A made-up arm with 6 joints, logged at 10 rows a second.
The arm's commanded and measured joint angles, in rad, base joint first. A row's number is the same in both.
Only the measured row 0 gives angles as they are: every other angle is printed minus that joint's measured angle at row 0.
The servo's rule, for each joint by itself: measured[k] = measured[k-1] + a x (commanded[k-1-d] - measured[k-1]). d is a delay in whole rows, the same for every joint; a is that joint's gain. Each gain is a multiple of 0.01, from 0.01 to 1. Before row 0 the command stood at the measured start. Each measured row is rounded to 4 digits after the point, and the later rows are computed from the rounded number. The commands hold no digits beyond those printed.
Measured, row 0:
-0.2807, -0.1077, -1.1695, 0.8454, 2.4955, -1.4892
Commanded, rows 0 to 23:
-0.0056, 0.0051, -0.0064, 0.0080, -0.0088, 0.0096
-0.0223, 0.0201, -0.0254, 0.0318, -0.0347, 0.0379
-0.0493, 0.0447, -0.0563, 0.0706, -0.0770, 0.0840
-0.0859, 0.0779, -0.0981, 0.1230, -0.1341, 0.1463
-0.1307, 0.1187, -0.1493, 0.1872, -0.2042, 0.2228
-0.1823, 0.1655, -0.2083, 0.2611, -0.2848, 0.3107
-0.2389, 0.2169, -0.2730, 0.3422, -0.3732, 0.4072
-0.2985, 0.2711, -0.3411, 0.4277, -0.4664, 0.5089
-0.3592, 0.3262, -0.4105, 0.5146, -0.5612, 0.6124
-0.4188, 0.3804, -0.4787, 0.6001, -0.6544, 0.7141
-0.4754, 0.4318, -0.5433, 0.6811, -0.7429, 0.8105
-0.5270, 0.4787, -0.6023, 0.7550, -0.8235, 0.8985
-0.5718, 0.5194, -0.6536, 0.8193, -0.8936, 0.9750
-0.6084, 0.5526, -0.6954, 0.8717, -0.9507, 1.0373
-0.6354, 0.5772, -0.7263, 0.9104, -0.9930, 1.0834
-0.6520, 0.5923, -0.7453, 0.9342, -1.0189, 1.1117
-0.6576, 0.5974, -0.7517, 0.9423, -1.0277, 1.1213
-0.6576, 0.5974, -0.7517, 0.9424, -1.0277, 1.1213
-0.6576, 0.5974, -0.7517, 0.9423, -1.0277, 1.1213
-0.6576, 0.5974, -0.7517, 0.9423, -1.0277, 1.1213
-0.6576, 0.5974, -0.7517, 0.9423, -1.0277, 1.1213
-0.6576, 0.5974, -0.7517, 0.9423, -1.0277, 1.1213
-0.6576, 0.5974, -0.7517, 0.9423, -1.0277, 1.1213
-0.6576, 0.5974, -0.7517, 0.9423, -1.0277, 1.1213
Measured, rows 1 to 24:
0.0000, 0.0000, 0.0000, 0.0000, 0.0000, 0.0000
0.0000, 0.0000, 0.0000, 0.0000, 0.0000, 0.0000
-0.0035, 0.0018, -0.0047, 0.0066, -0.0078, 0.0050
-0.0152, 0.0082, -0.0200, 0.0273, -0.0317, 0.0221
-0.0363, 0.0210, -0.0469, 0.0628, -0.0720, 0.0543
-0.0671, 0.0409, -0.0848, 0.1122, -0.1273, 0.1021
-0.1065, 0.0681, -0.1325, 0.1737, -0.1957, 0.1649
-0.1535, 0.1022, -0.1886, 0.2454, -0.2750, 0.2407
-0.2064, 0.1423, -0.2511, 0.3248, -0.3624, 0.3273
-0.2635, 0.1874, -0.3177, 0.4092, -0.4550, 0.4217
-0.3228, 0.2360, -0.3864, 0.4956, -0.5495, 0.5209
-0.3823, 0.2865, -0.4547, 0.5813, -0.6429, 0.6214
-0.4400, 0.3374, -0.5203, 0.6631, -0.7319, 0.7197
-0.4939, 0.3869, -0.5810, 0.7385, -0.8134, 0.8127
-0.5422, 0.4333, -0.6347, 0.8048, -0.8848, 0.8971
-0.5832, 0.4751, -0.6796, 0.8597, -0.9435, 0.9700
-0.6156, 0.5108, -0.7142, 0.9013, -0.9876, 1.0290
-0.6382, 0.5393, -0.7372, 0.9283, -1.0155, 1.0720
-0.6502, 0.5596, -0.7479, 0.9398, -1.0264, 1.0976
-0.6548, 0.5728, -0.7507, 0.9419, -1.0276, 1.1099
-0.6565, 0.5814, -0.7514, 0.9422, -1.0277, 1.1158
-0.6572, 0.5870, -0.7516, 0.9423, -1.0277, 1.1187
-0.6574, 0.5906, -0.7517, 0.9423, -1.0277, 1.1201
-0.6575, 0.5930, -0.7517, 0.9423, -1.0277, 1.1207
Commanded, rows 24 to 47:
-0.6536, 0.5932, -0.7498, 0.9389, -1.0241, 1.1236
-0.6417, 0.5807, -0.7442, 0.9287, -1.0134, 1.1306
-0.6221, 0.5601, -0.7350, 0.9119, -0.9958, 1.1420
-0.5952, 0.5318, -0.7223, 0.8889, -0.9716, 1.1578
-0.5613, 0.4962, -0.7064, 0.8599, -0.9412, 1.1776
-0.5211, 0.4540, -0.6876, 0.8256, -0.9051, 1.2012
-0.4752, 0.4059, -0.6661, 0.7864, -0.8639, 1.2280
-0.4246, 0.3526, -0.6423, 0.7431, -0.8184, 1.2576
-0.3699, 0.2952, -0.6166, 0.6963, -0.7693, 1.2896
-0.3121, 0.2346, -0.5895, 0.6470, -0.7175, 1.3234
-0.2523, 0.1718, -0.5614, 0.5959, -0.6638, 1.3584
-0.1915, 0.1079, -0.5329, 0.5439, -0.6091, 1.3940
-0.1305, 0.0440, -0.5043, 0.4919, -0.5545, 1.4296
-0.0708, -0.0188, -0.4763, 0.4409, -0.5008, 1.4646
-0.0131, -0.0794, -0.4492, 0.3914, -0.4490, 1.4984
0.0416, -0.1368, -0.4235, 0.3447, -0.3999, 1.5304
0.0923, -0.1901, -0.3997, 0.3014, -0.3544, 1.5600
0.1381, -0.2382, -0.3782, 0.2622, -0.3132, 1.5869
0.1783, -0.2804, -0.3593, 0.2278, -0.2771, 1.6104
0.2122, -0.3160, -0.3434, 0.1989, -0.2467, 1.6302
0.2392, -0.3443, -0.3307, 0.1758, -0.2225, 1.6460
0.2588, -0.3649, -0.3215, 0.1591, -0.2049, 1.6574
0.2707, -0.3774, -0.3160, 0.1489, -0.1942, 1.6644
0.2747, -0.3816, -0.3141, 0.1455, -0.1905, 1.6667
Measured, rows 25 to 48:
-0.6576, 0.5945, -0.7517, 0.9423, -1.0277, 1.1210
-0.6576, 0.5955, -0.7517, 0.9423, -1.0277, 1.1212
-0.6551, 0.5947, -0.7503, 0.9395, -1.0245, 1.1224
-0.6468, 0.5898, -0.7458, 0.9306, -1.0146, 1.1267
-0.6315, 0.5794, -0.7378, 0.9153, -0.9979, 1.1347
-0.6090, 0.5627, -0.7263, 0.8937, -0.9745, 1.1467
-0.5794, 0.5394, -0.7116, 0.8660, -0.9449, 1.1628
-0.5433, 0.5095, -0.6938, 0.8329, -0.9095, 1.1828
-0.5011, 0.4732, -0.6733, 0.7948, -0.8689, 1.2063
-0.4537, 0.4310, -0.6504, 0.7524, -0.8240, 1.2330
-0.4017, 0.3835, -0.6254, 0.7064, -0.7753, 1.2624
-0.3461, 0.3314, -0.5988, 0.6577, -0.7239, 1.2941
-0.2879, 0.2755, -0.5711, 0.6070, -0.6704, 1.3275
-0.2281, 0.2168, -0.5428, 0.5553, -0.6158, 1.3621
-0.1676, 0.1563, -0.5143, 0.5033, -0.5612, 1.3972
-0.1076, 0.0950, -0.4862, 0.4521, -0.5074, 1.4322
-0.0490, 0.0340, -0.4588, 0.4023, -0.4554, 1.4666
0.0072, -0.0258, -0.4327, 0.3551, -0.4060, 1.4998
0.0600, -0.0833, -0.4083, 0.3111, -0.3601, 1.5311
0.1084, -0.1375, -0.3860, 0.2710, -0.3184, 1.5601
0.1517, -0.1875, -0.3662, 0.2356, -0.2816, 1.5863
0.1892, -0.2325, -0.3493, 0.2055, -0.2505, 1.6091
0.2202, -0.2716, -0.3355, 0.1811, -0.2256, 1.6283
0.2441, -0.3043, -0.3251, 0.1631, -0.2072, 1.6434

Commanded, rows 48 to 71:
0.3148, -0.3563, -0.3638, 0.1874, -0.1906, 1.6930
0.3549, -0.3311, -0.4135, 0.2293, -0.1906, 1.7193
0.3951, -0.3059, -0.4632, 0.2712, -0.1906, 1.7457
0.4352, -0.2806, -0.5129, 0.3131, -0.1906, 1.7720
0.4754, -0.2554, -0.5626, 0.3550, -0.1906, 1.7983
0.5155, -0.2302, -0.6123, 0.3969, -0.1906, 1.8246
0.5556, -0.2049, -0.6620, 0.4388, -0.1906, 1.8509
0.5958, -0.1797, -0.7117, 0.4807, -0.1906, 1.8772
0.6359, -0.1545, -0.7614, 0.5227, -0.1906, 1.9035
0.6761, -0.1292, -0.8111, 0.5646, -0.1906, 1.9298
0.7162, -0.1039, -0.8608, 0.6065, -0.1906, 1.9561
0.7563, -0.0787, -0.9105, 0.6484, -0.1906, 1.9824
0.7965, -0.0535, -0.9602, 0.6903, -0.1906, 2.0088
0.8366, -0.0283, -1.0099, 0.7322, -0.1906, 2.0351
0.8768, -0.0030, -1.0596, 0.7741, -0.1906, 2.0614
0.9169, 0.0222, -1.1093, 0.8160, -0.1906, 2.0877
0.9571, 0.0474, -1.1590, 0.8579, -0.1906, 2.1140
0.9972, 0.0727, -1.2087, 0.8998, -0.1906, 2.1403
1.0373, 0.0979, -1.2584, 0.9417, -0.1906, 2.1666
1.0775, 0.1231, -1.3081, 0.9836, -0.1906, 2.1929
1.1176, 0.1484, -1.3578, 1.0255, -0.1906, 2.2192
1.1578, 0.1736, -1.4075, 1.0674, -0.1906, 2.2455
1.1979, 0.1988, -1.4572, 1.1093, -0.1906, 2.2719
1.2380, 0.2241, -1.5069, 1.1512, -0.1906, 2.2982
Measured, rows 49 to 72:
0.2606, -0.3299, -0.3184, 0.1515, -0.1956, 1.6543
0.2693, -0.3480, -0.3152, 0.1466, -0.1911, 1.6607
0.2975, -0.3509, -0.3512, 0.1801, -0.1907, 1.6775
0.3331, -0.3440, -0.3973, 0.2204, -0.1906, 1.6992
0.3715, -0.3307, -0.4461, 0.2621, -0.1906, 1.7234
0.4110, -0.3132, -0.4955, 0.3039, -0.1906, 1.7487
0.4509, -0.2930, -0.5452, 0.3458, -0.1906, 1.7745
0.4910, -0.2710, -0.5949, 0.3877, -0.1906, 1.8006
0.5311, -0.2479, -0.6446, 0.4296, -0.1906, 1.8268
0.5712, -0.2240, -0.6943, 0.4715, -0.1906, 1.8530
0.6113, -0.1997, -0.7440, 0.5135, -0.1906, 1.8793
0.6515, -0.1750, -0.7937, 0.5554, -0.1906, 1.9056
0.6916, -0.1501, -0.8434, 0.5973, -0.1906, 1.9319
0.7317, -0.1251, -0.8931, 0.6392, -0.1906, 1.9582
0.7719, -0.1000, -0.9428, 0.6811, -0.1906, 1.9845
0.8120, -0.0749, -0.9925, 0.7230, -0.1906, 2.0108
0.8522, -0.0497, -1.0422, 0.7649, -0.1906, 2.0371
0.8923, -0.0245, -1.0919, 0.8068, -0.1906, 2.0634
0.9325, 0.0007, -1.1416, 0.8487, -0.1906, 2.0897
0.9726, 0.0259, -1.1913, 0.8906, -0.1906, 2.1160
1.0127, 0.0511, -1.2410, 0.9325, -0.1906, 2.1423
1.0529, 0.0763, -1.2907, 0.9744, -0.1906, 2.1686
1.0930, 0.1015, -1.3404, 1.0163, -0.1906, 2.1949
1.1332, 0.1267, -1.3901, 1.0582, -0.1906, 2.2212

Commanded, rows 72 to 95:
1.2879, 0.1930, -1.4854, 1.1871, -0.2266, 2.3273
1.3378, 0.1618, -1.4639, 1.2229, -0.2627, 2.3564
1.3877, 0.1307, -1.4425, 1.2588, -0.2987, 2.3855
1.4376, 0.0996, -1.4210, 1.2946, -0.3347, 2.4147
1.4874, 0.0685, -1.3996, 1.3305, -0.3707, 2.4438
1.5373, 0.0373, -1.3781, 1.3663, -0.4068, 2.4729
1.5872, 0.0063, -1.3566, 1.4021, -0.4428, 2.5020
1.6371, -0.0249, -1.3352, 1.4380, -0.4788, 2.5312
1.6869, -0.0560, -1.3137, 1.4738, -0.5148, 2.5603
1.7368, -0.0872, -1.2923, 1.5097, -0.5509, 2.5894
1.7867, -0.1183, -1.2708, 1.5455, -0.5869, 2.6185
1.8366, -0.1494, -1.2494, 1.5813, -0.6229, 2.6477
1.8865, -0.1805, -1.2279, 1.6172, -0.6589, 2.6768
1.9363, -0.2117, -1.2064, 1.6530, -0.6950, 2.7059
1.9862, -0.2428, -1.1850, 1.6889, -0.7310, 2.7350
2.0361, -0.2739, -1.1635, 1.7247, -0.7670, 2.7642
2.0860, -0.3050, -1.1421, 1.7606, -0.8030, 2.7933
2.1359, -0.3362, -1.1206, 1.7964, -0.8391, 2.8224
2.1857, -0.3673, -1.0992, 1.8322, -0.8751, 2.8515
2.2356, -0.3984, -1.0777, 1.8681, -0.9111, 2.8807
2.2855, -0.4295, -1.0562, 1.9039, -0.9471, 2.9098
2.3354, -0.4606, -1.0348, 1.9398, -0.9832, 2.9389
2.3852, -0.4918, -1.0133, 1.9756, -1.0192, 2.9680
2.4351, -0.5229, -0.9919, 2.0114, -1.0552, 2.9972
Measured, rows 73 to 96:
1.1733, 0.1519, -1.4398, 1.1001, -0.1906, 2.2476
1.2134, 0.1772, -1.4895, 1.1420, -0.1906, 2.2739
1.2596, 0.1827, -1.4865, 1.1790, -0.2226, 2.3017
1.3081, 0.1754, -1.4698, 1.2150, -0.2583, 2.3301
1.3575, 0.1598, -1.4496, 1.2509, -0.2943, 2.3589
1.4072, 0.1387, -1.4284, 1.2867, -0.3303, 2.3879
1.4569, 0.1141, -1.4071, 1.3226, -0.3663, 2.4170
1.5067, 0.0872, -1.3856, 1.3584, -0.4023, 2.4461
1.5566, 0.0589, -1.3641, 1.3942, -0.4383, 2.4752
1.6065, 0.0296, -1.3427, 1.4301, -0.4743, 2.5043
1.6563, -0.0004, -1.3212, 1.4659, -0.5103, 2.5334
1.7062, -0.0308, -1.2998, 1.5018, -0.5464, 2.5625
1.7561, -0.0614, -1.2783, 1.5376, -0.5824, 2.5916
1.8060, -0.0922, -1.2569, 1.5734, -0.6184, 2.6208
1.8559, -0.1231, -1.2354, 1.6093, -0.6544, 2.6499
1.9057, -0.1541, -1.2139, 1.6451, -0.6905, 2.6790
1.9556, -0.1851, -1.1925, 1.6810, -0.7265, 2.7081
2.0055, -0.2162, -1.1710, 1.7168, -0.7625, 2.7373
2.0554, -0.2473, -1.1496, 1.7527, -0.7985, 2.7664
2.1053, -0.2784, -1.1281, 1.7885, -0.8346, 2.7955
2.1551, -0.3095, -1.1067, 1.8243, -0.8706, 2.8246
2.2050, -0.3406, -1.0852, 1.8602, -0.9066, 2.8538
2.2549, -0.3717, -1.0637, 1.8960, -0.9426, 2.8829
2.3048, -0.4028, -1.0423, 1.9319, -0.9787, 2.9120

